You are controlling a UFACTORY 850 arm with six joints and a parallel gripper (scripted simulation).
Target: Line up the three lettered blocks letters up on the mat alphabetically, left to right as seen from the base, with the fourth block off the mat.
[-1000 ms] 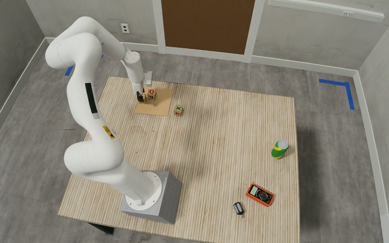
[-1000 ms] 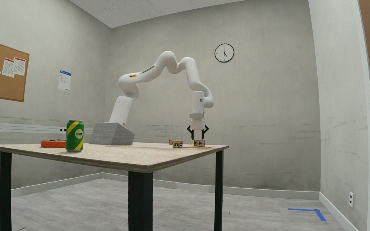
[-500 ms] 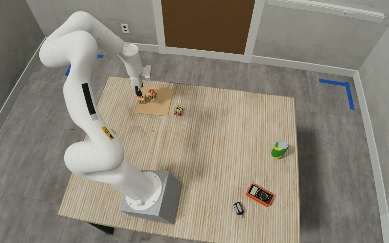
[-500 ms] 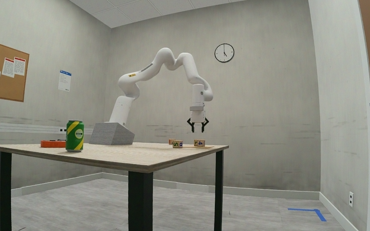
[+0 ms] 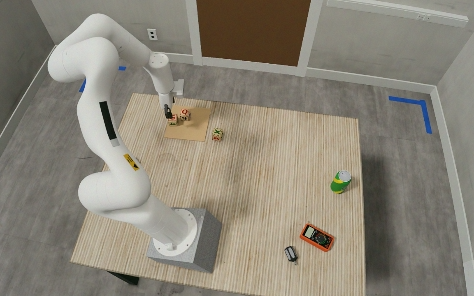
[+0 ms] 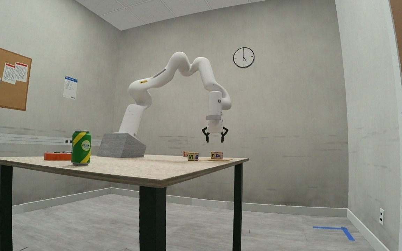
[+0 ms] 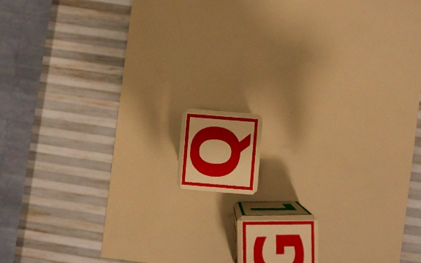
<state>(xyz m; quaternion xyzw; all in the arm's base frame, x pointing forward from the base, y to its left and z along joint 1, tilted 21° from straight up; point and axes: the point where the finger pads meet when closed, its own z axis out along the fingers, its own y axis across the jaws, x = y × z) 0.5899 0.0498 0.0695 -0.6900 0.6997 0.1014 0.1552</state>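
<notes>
My hand is 9 cm above the Q block, 6 cm to the left of it and 3 cm short of it. Round my hand: G block: 9 cm below; then tan mat: 11 cm below, 7 cm to the right; then X block: 22 cm to the right, 9 cm below, 9 cm behind.
</notes>
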